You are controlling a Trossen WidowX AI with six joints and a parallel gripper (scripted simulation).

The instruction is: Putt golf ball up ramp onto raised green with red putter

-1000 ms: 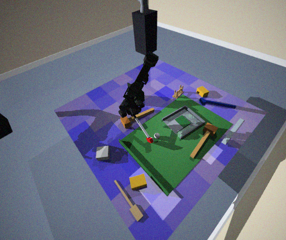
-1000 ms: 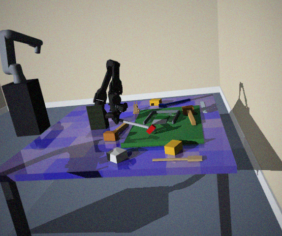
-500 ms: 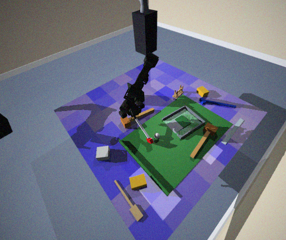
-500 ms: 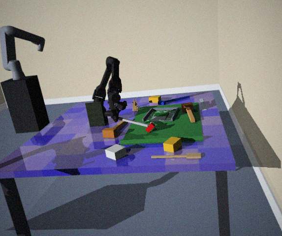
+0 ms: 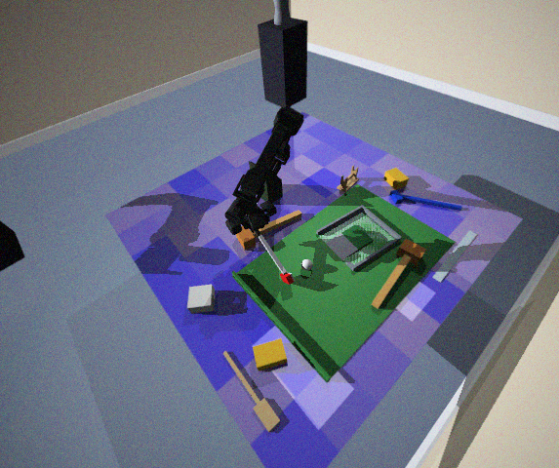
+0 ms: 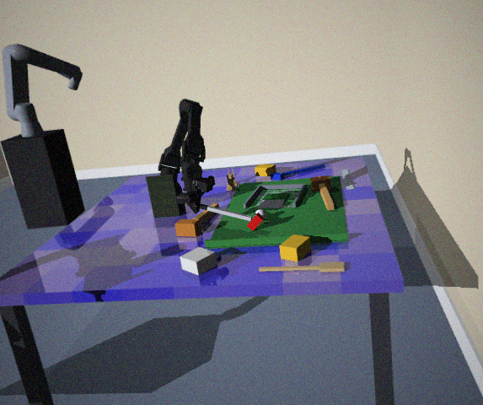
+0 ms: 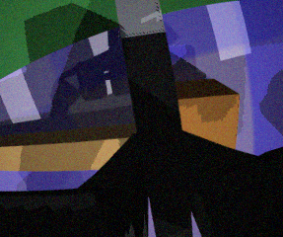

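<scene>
The red putter lies 12 cm ahead of my gripper tip and 2 cm to the right of it. Round my gripper tip: green course 31 cm ahead, 18 cm to the left, 7 cm below; then white block 6 cm ahead, 31 cm to the right, 5 cm below; then white golf ball 23 cm ahead, 5 cm to the left, 5 cm below.
</scene>
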